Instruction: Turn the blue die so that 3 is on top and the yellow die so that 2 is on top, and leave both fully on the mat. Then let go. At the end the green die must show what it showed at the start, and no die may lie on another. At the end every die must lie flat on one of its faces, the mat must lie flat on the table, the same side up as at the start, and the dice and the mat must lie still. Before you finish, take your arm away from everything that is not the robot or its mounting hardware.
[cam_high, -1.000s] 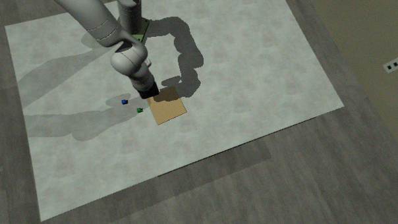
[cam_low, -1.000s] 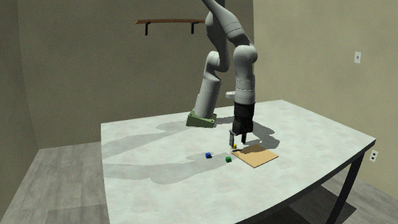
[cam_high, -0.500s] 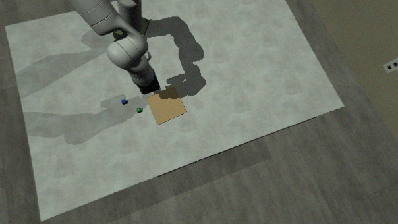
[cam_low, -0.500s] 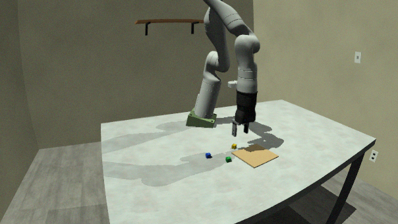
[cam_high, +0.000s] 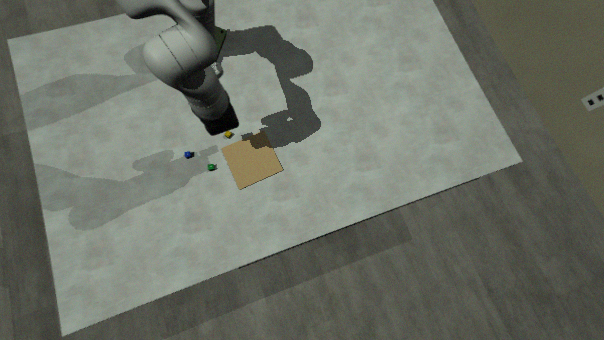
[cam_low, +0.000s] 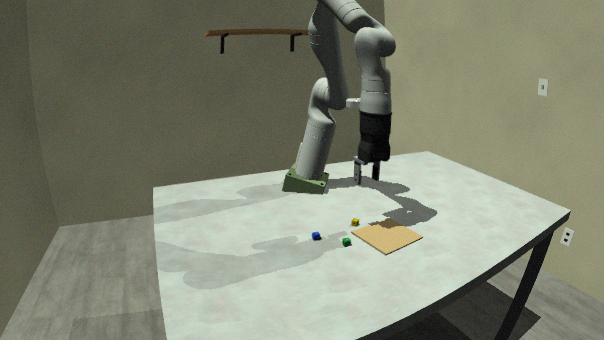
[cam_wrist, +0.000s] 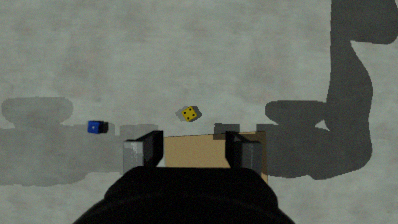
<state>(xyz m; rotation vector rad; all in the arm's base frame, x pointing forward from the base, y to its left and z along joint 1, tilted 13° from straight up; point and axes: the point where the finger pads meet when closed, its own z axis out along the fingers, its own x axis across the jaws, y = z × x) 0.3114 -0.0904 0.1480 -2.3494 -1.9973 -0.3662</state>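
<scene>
The blue die is 20 mm behind my hand, 130 mm to the right of it and 140 mm below it. Also, from my hand: yellow die (20 mm behind, 140 mm below); then tan mat (80 mm ahead, 20 mm to the left, 150 mm below); then green die (40 mm ahead, 90 mm to the right, 140 mm below).
</scene>
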